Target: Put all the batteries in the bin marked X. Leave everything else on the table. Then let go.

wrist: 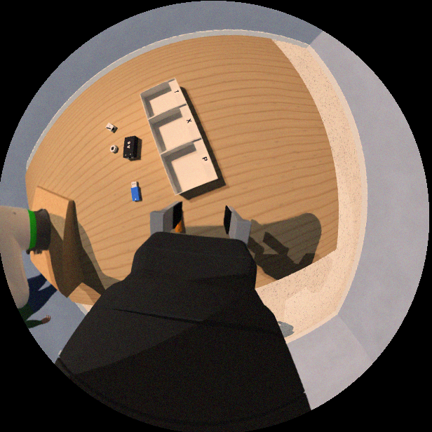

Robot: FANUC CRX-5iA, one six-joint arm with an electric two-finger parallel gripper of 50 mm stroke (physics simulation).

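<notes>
The white three-part tray (pixel 209 172) stands above my gripper in the wrist view. Its middle compartment, marked X (pixel 176 132), looks empty. A black block (pixel 130 147) with white marks and small studs at one end, like a 9-volt battery, lies left of the tray. Part of an orange battery (pixel 179 228) shows on the table beside the left finger; the rest is hidden behind the finger and the gripper body. My gripper (pixel 202 212) is open, with nothing between its fingers, above the table below the P compartment.
A blue USB stick (pixel 135 192) lies left of the tray's P end. A small white ring-like part (pixel 114 148) and a small white piece with a black mark (pixel 111 127) lie beyond the black block. A wooden block (pixel 53 200) and the arm's green-ringed base (pixel 33 230) stand at the left edge.
</notes>
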